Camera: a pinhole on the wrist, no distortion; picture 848 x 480 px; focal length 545.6 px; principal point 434.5 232.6 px. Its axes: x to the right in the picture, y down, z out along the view. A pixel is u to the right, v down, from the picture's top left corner.
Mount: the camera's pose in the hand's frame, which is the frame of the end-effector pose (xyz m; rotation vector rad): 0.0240 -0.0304 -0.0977 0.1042 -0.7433 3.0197
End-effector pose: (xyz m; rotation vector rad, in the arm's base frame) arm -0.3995 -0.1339 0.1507 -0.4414 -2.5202 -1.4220
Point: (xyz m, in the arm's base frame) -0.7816 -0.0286 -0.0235
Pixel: 27.9 268.3
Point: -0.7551 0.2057 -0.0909
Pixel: 188.3 84.2
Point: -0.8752 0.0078 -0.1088
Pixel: 54.6 299.9
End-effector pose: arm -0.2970 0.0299 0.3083 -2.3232 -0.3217 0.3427
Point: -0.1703 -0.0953 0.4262
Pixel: behind the camera
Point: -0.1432 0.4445 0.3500
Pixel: 110.5 358.3
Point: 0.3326 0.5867 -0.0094
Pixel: outside the picture
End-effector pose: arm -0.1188 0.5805 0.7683 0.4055 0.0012 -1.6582
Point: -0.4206 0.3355 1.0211
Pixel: 288.6 149.1
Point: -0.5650 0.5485 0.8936
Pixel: 450.5 425.8
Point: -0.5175 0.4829 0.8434
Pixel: 353.7 423.7
